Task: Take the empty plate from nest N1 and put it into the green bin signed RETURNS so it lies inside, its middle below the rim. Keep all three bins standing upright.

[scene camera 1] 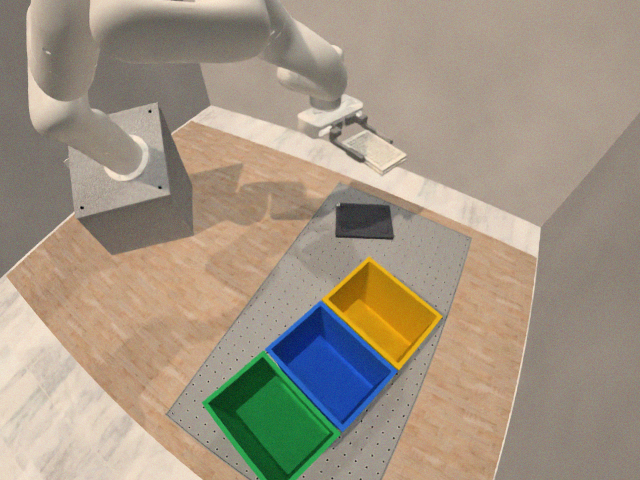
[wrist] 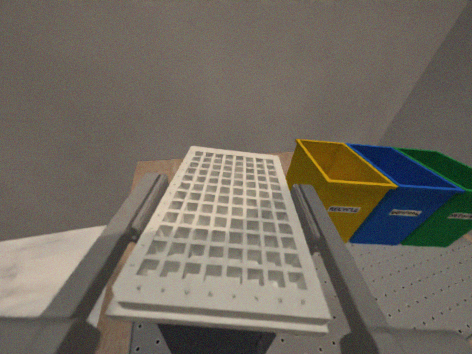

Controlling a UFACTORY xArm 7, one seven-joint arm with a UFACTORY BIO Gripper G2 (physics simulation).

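Frame: origin at the arm's base, x ahead, y left, z up, level; millimetres.
Seen in the pictures: hand at its tool point: (scene camera 1: pixel 370 147) (wrist: pixel 229 210); arm's base at its link origin: (scene camera 1: pixel 127 158).
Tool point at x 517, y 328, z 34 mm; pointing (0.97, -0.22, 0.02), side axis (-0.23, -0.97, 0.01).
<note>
Pixels of each thing's top centre, then the offset from my tool point to it. "*": a spot on its surface instead. Level surfaces: height alone.
- white plate at its top centre: (wrist: pixel 231 194) (scene camera 1: pixel 374 148) dx +11, dy -3, dz +4 mm
- dark nest pad at a spot on its surface: (wrist: pixel 215 340) (scene camera 1: pixel 355 216) * dx -10, dy +1, dz -253 mm
- green bin at its top centre: (scene camera 1: pixel 268 419) (wrist: pixel 448 167) dx +145, dy -545, dz -85 mm
- blue bin at its top centre: (scene camera 1: pixel 330 361) (wrist: pixel 394 162) dx +170, dy -414, dz -85 mm
- yellow bin at its top centre: (scene camera 1: pixel 383 308) (wrist: pixel 337 158) dx +196, dy -284, dz -85 mm
- grey perforated board at its surface level: dz -265 mm
The white plate (scene camera 1: pixel 385 157) (wrist: pixel 225 220), a grid of square wells, is held between the two fingers of my gripper (scene camera 1: pixel 375 148) (wrist: pixel 230 186), which is shut on it by its long sides. It hangs in the air beyond the dark nest pad (scene camera 1: pixel 364 221) (wrist: pixel 215 340) in the scene view, near the table's far edge. No plate lies on the pad. The green bin (scene camera 1: pixel 279 428) (wrist: pixel 440 220) stands upright at the near end of the bin row, with its inside bare; its sign is blurred and partly cut off in the wrist view.
The blue bin (scene camera 1: pixel 333 372) (wrist: pixel 390 230) stands upright beside the green one, and the yellow bin (scene camera 1: pixel 387 320) (wrist: pixel 355 197) stands upright nearest the pad. Their rims nearly touch. All stand on the grey perforated board (scene camera 1: pixel 289 289) (wrist: pixel 425 280). The arm's grey pedestal (scene camera 1: pixel 134 222) is at the left.
</note>
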